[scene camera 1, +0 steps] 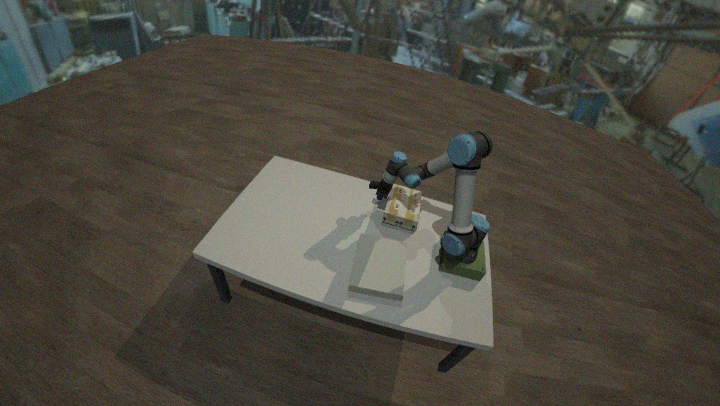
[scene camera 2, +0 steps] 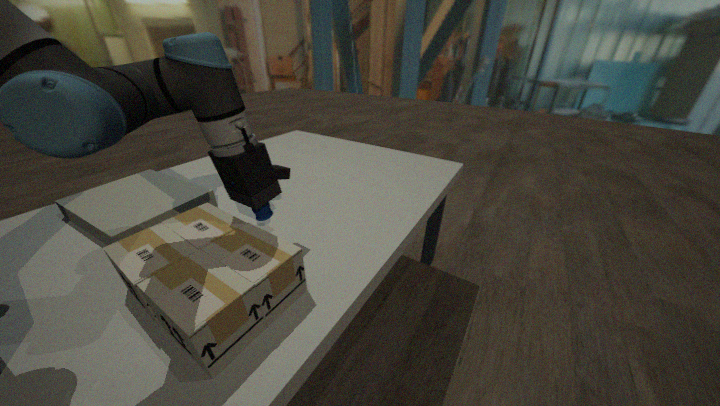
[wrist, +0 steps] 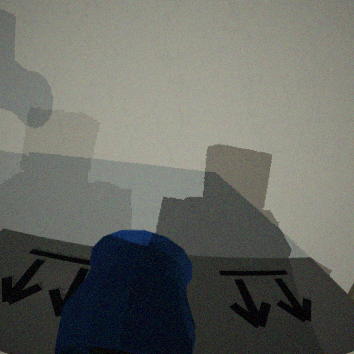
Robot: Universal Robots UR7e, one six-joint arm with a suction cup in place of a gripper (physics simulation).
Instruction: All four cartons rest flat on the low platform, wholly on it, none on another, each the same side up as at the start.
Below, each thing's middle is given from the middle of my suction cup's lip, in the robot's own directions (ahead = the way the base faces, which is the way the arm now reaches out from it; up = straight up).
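Scene:
The low grey platform (scene camera 2: 111, 212) is 70 mm below my suction cup, 410 mm to the left of it and 100 mm behind it.

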